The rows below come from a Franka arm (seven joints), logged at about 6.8 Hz.
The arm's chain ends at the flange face. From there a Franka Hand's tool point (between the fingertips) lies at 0.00 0.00 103.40 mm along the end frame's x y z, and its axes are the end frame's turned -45 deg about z.
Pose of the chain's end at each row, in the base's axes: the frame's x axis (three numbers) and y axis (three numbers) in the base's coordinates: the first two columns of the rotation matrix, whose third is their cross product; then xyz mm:
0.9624 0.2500 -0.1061 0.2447 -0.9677 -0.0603 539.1 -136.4 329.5
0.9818 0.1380 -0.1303 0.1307 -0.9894 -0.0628 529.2 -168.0 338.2
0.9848 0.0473 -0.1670 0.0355 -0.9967 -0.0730 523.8 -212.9 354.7
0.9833 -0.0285 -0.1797 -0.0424 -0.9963 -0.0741 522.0 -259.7 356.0
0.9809 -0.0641 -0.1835 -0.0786 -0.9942 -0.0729 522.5 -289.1 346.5
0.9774 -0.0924 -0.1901 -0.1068 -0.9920 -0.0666 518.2 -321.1 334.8
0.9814 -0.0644 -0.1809 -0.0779 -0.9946 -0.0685 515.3 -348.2 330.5
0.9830 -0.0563 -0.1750 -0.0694 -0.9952 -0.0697 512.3 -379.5 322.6
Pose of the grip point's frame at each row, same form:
0.5075 0.8610 -0.0324 0.8535 -0.5075 -0.1177 526.9 -133.1 226.9
0.6018 0.7972 -0.0477 0.7867 -0.6020 -0.1365 515.0 -163.4 235.9
0.6713 0.7382 -0.0665 0.7215 -0.6713 -0.1697 506.2 -206.1 253.0
0.7253 0.6843 -0.0747 0.6653 -0.7246 -0.1795 503.7 -251.4 254.6
0.7492 0.6577 -0.0782 0.6380 -0.7483 -0.1813 504.1 -280.2 245.1
0.7666 0.6361 -0.0873 0.6156 -0.7668 -0.1815 499.3 -312.3 233.5
0.7490 0.6578 -0.0795 0.6389 -0.7488 -0.1764 497.2 -339.8 229.1
0.7442 0.6639 -0.0745 0.6460 -0.7435 -0.1730 494.7 -371.2 221.0

